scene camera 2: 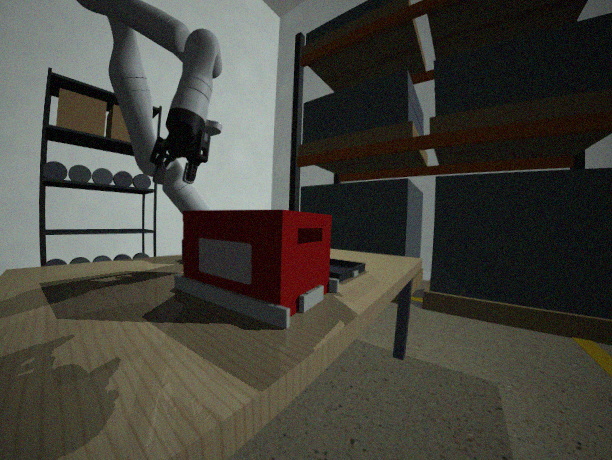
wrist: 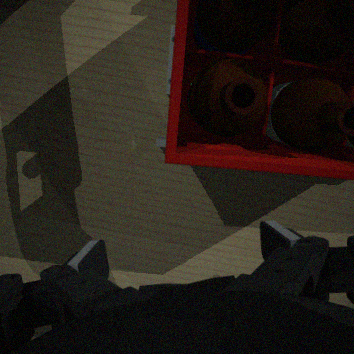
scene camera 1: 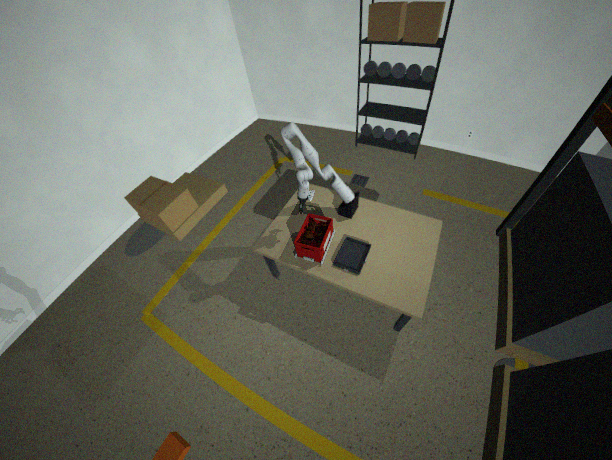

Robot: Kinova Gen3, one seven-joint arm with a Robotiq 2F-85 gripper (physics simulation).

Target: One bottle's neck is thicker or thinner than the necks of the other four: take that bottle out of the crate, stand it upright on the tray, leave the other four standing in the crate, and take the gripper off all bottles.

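Note:
The red crate stands on the table. Brown bottles stand in its compartments. In the wrist view, one bottle stands in the corner compartment with its open neck showing, and another bottle is beside it, its neck cut by the right edge. The compartments behind are very dark. Which neck differs in thickness, I cannot tell. The dark tray lies beside the crate, with no bottle seen on it. My gripper is open and empty, above and outside the crate's near wall.
The wooden table bears the crate and tray. Grey strips lie along the crate's base. The arm's black base stands at the table's back edge. Shelves and cardboard boxes stand away from the table.

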